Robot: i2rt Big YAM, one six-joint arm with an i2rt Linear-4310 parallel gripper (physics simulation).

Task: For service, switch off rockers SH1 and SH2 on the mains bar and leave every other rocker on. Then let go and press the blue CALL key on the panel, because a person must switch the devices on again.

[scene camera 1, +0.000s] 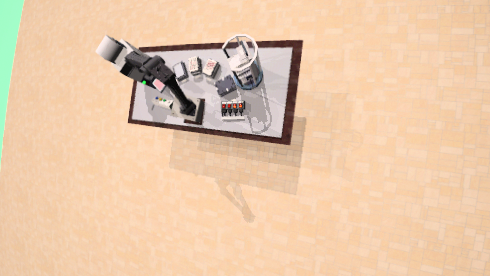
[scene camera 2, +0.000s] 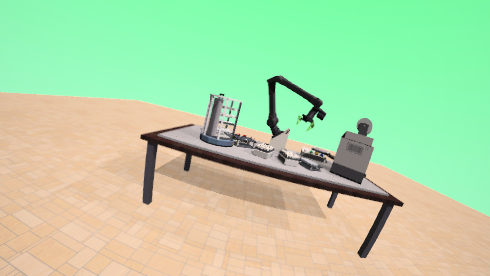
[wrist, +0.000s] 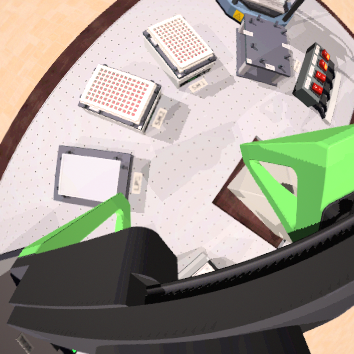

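Pixels of known places: gripper, fingertip midpoint: (scene camera 2: 301, 128) (wrist: 179, 176); arm's base at its link origin: (scene camera 1: 188, 110) (scene camera 2: 278, 134).
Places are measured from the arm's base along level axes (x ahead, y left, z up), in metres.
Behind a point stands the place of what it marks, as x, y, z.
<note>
The mains bar (scene camera 1: 233, 109) {0.104, -0.380, -0.076} (wrist: 314, 80) {0.117, -0.288, -0.077} has a row of red rockers, some with an orange glow; I cannot read their labels or tell each tilt. The key panel (scene camera 1: 163, 103) {0.022, 0.316, -0.042} (scene camera 2: 315, 154) {0.069, 0.377, -0.066} is pale with coloured keys, and the blue key (scene camera 1: 156, 98) {0.060, 0.424, -0.054} is at its left end in scene camera 1. Device SH1 (scene camera 1: 211, 66) {0.422, -0.096, -0.055} (wrist: 181, 42) {0.409, -0.072, -0.056} and device SH2 (scene camera 1: 194, 65) {0.416, 0.076, -0.053} (wrist: 120, 95) {0.417, 0.098, -0.058} have white plates with reddish wells. My gripper (scene camera 2: 304, 124) {0.250, 0.149, 0.124} (wrist: 179, 176) {0.250, 0.149, 0.124} is open and empty, high above the table, apart from the bar and panel. The arm hides it in scene camera 1.
A grey-framed white device (scene camera 1: 180, 71) {0.361, 0.240, -0.083} (wrist: 90, 177) {0.364, 0.258, -0.083} lies beside SH2. A dark grey block (scene camera 1: 225, 86) {0.266, -0.264, -0.064} (wrist: 265, 50) {0.269, -0.220, -0.064} stands between SH1 and the bar. A tall round rack stands on a blue base (scene camera 2: 216, 141) {0.523, -0.392, -0.095}. A tall grey instrument (scene camera 2: 353, 154) {0.416, 0.545, 0.058} stands at the opposite end. The table has a dark rim (scene camera 1: 295, 95) {0.298, -0.847, -0.137}.
</note>
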